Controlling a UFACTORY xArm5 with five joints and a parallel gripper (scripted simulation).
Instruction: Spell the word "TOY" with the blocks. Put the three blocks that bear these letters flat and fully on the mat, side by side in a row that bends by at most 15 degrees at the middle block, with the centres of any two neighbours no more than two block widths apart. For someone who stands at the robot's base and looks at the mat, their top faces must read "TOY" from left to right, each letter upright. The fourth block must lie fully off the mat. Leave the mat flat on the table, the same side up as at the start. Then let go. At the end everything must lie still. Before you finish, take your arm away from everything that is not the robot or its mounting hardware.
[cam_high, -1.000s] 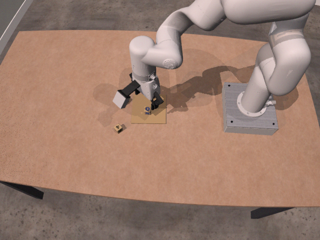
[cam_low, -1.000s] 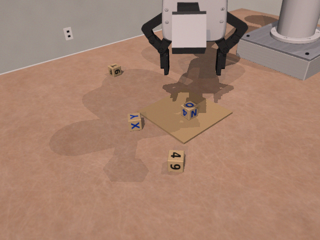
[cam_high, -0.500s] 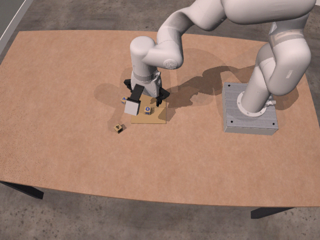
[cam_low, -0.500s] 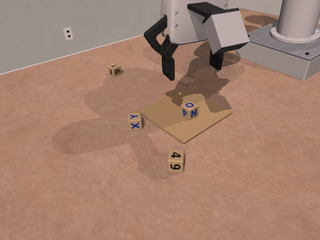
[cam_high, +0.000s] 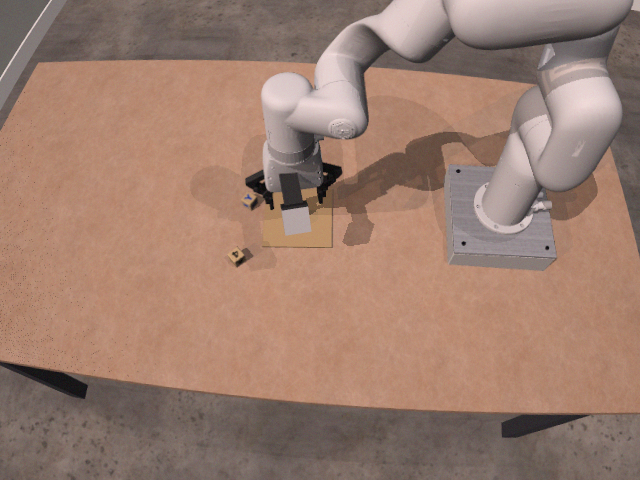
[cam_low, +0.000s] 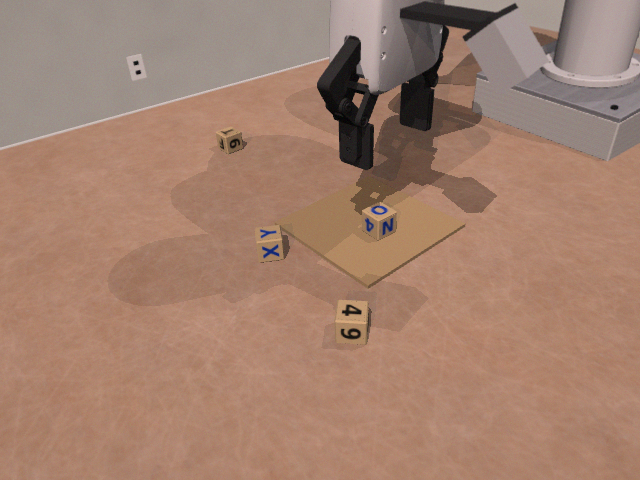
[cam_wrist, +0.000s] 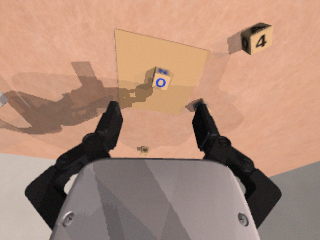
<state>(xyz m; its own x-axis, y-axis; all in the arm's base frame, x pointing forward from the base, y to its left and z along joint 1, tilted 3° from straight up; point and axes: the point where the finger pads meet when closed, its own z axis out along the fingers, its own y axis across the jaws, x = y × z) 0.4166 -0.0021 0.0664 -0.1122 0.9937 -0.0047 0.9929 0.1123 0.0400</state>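
Right now the O block is 9 cm below my hand. From my hand the other things lie so: tan mat 2 cm to the right, 11 cm below; then T block 1 cm behind, 28 cm to the right, 10 cm below.
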